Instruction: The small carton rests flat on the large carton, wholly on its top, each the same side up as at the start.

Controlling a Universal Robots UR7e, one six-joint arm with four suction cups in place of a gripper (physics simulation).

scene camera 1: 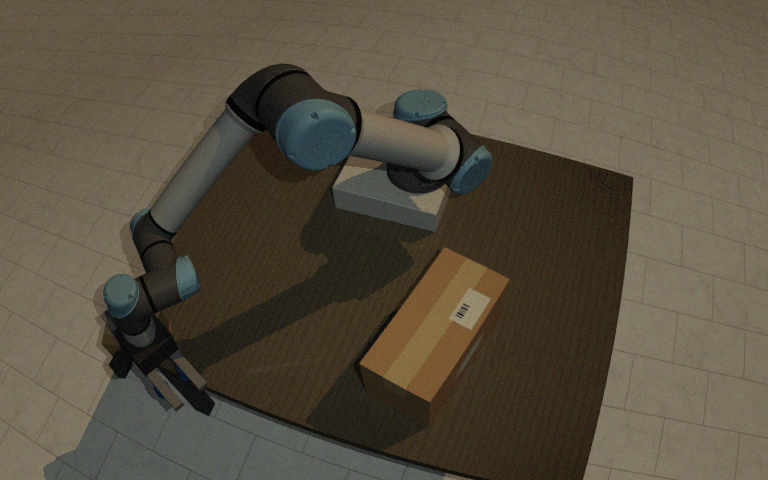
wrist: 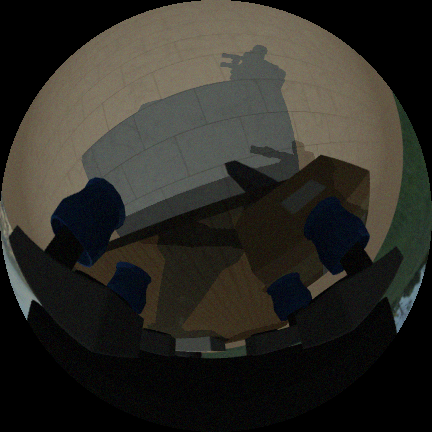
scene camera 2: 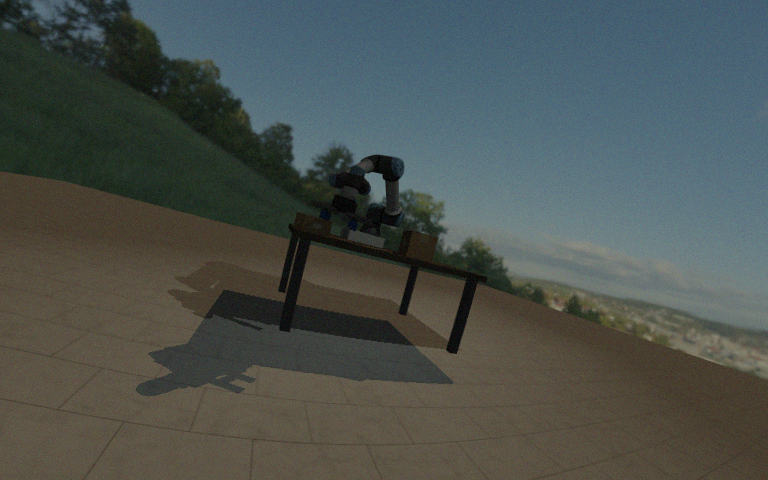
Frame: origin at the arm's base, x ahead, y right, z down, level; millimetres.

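Seen in the pictures: hand at its tool point: (wrist: 214, 258) (scene camera 2: 337, 223); arm's base at its link origin: (scene camera 1: 417, 170) (wrist: 186, 351) (scene camera 2: 369, 235).
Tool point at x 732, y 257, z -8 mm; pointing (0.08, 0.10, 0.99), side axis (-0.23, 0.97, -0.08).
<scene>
Pixels of each thing's middle, then the offset from my tool point to it.
- large carton at the middle of its body: (scene camera 1: 437, 338) (scene camera 2: 416, 245) dx -343, dy -499, dz -1 mm
- small carton at the middle of its body: (wrist: 311, 227) (scene camera 1: 136, 335) (scene camera 2: 312, 224) dx -27, dy +113, dz +34 mm
The large carton (scene camera 1: 434, 323) (scene camera 2: 417, 245) is brown with a tape stripe and a barcode label. It lies flat on the dark wooden table (scene camera 1: 554, 258) (scene camera 2: 447, 269), right of the middle. The small carton (wrist: 282, 225) (scene camera 2: 312, 223) is brown with a label on top and sits at the table's near left corner. My suction gripper (scene camera 1: 167, 385) (scene camera 2: 337, 216) (wrist: 213, 250) is down at that corner. Its two right-hand cups rest on the small carton's top. The two left-hand cups stand beside it over the table's edge. In scene camera 1 the gripper hides the small carton.
The arm's grey base block (scene camera 1: 374, 198) (scene camera 2: 366, 238) stands at the back of the table. The arm reaches over the table's left side. Beyond the table's edge lies a paved floor (scene camera 1: 529, 77), far below the top.
</scene>
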